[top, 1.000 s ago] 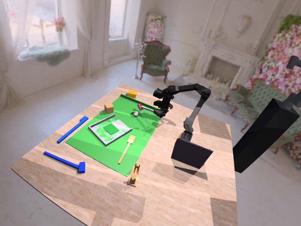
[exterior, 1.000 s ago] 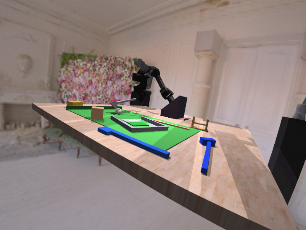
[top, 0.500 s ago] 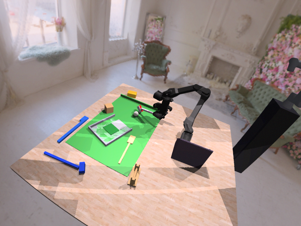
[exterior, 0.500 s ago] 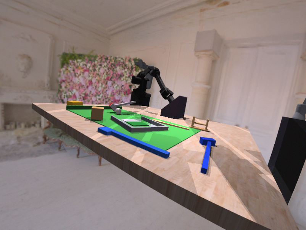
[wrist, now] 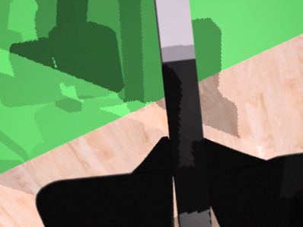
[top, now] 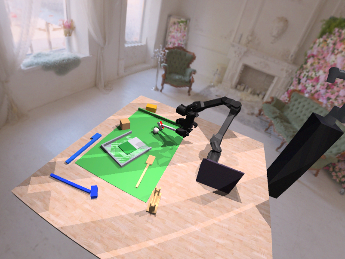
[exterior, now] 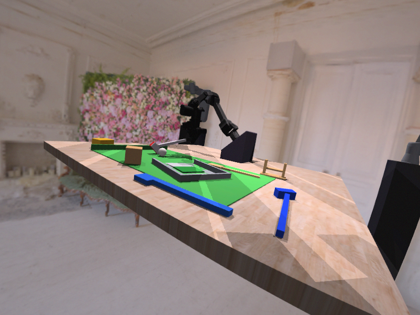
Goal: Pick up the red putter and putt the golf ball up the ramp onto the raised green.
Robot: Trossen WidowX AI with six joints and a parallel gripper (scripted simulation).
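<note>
Now: the red putter 110 mm ahead of my gripper tip, 40 mm to the right of it and 10 mm below it. From my gripper tip the other things lie so: wooden rack: 500 mm to the left, 40 mm below, 20 mm behind; white golf ball: 220 mm ahead, 50 mm below, 10 mm to the right.
</note>
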